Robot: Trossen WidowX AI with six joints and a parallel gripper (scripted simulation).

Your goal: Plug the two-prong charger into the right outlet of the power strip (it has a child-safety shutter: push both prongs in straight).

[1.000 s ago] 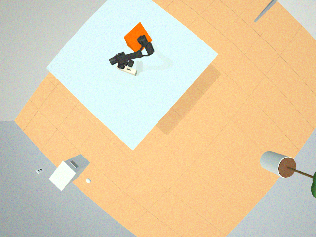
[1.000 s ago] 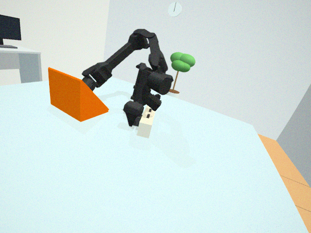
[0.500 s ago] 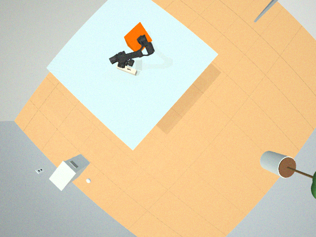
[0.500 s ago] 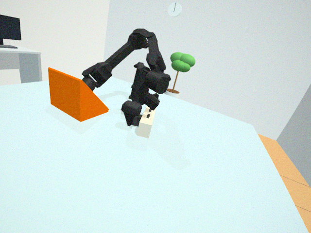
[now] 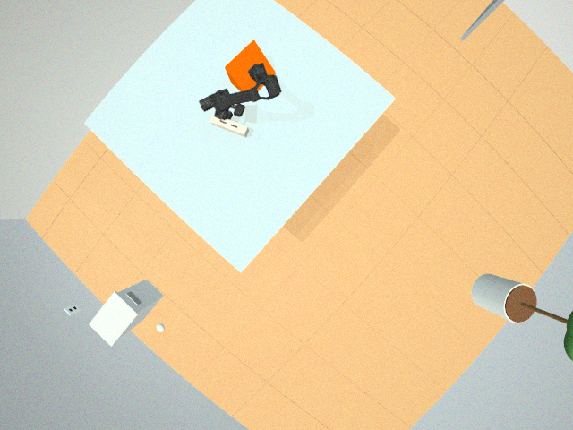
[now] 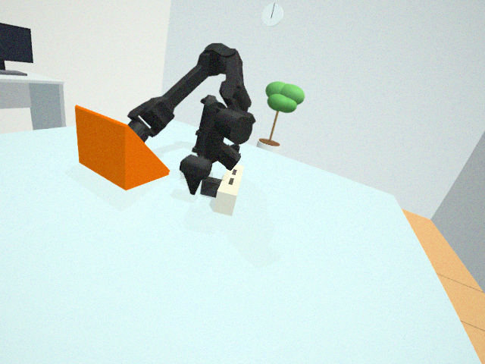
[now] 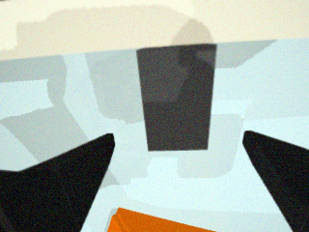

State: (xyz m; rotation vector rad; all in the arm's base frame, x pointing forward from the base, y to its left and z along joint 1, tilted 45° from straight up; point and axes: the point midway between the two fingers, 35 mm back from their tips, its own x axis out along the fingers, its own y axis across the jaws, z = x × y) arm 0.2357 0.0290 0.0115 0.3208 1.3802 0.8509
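My gripper tip is now 50 mm short of the black two-prong charger, 20 mm to the right of it and 10 mm below it.
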